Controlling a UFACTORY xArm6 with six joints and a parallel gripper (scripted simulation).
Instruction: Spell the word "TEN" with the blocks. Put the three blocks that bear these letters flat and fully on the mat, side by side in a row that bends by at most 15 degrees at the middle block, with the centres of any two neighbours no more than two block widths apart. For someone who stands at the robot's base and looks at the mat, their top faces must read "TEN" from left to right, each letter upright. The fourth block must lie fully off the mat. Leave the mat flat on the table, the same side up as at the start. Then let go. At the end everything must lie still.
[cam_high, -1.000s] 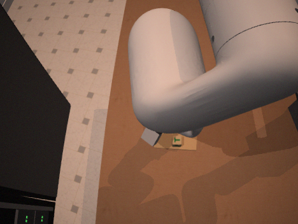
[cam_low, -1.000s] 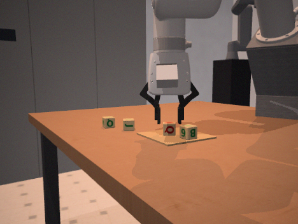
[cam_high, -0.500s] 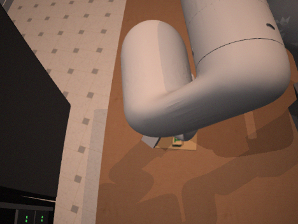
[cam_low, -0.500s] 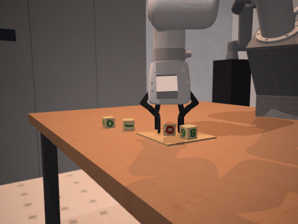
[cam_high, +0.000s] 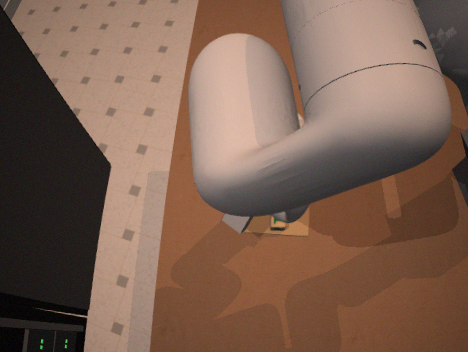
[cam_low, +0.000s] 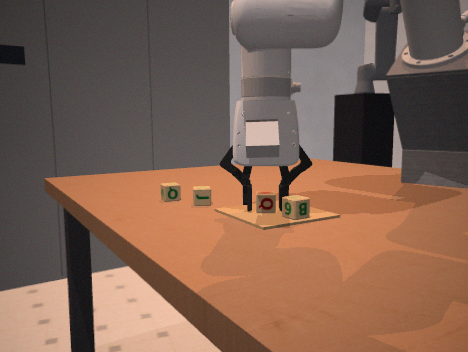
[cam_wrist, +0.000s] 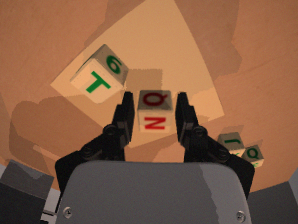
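Now: the tan mat 10 mm behind my hand, 10 mm to the left of it and 20 mm below it. The rest, counted from my hand: X block: 60 mm ahead, 120 mm to the right, 10 mm below; E block: 90 mm ahead, 190 mm to the right, 10 mm below; T block: 20 mm behind, 60 mm to the left, 10 mm below.
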